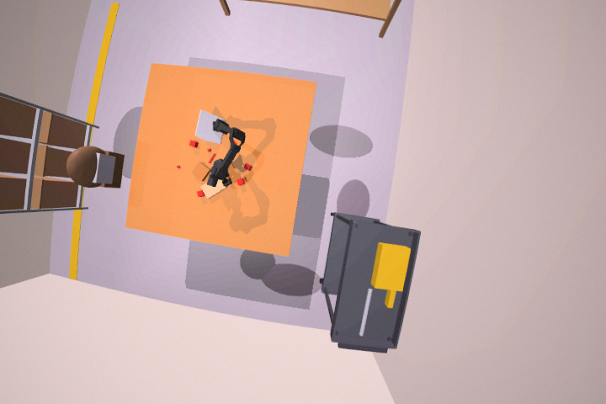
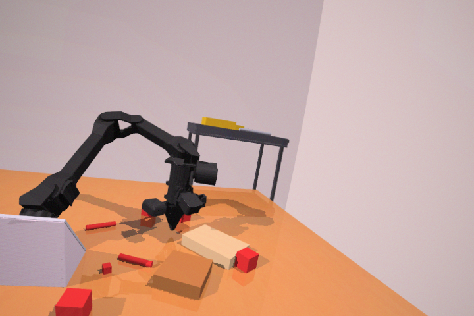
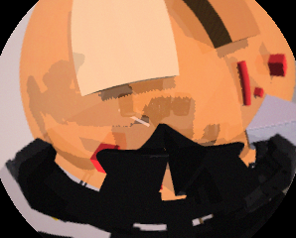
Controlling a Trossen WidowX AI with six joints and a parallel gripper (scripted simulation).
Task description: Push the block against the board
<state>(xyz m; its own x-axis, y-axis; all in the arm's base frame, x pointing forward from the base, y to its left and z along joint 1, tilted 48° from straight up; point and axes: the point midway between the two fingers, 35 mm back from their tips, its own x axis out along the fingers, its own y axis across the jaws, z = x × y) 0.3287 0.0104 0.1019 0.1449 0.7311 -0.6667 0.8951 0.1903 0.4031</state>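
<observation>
The brown square block is 10 mm behind my gripper tip and 200 mm to the right of it. The rest, counted from my gripper tip: pale board: 100 mm ahead, 100 mm to the right.
</observation>
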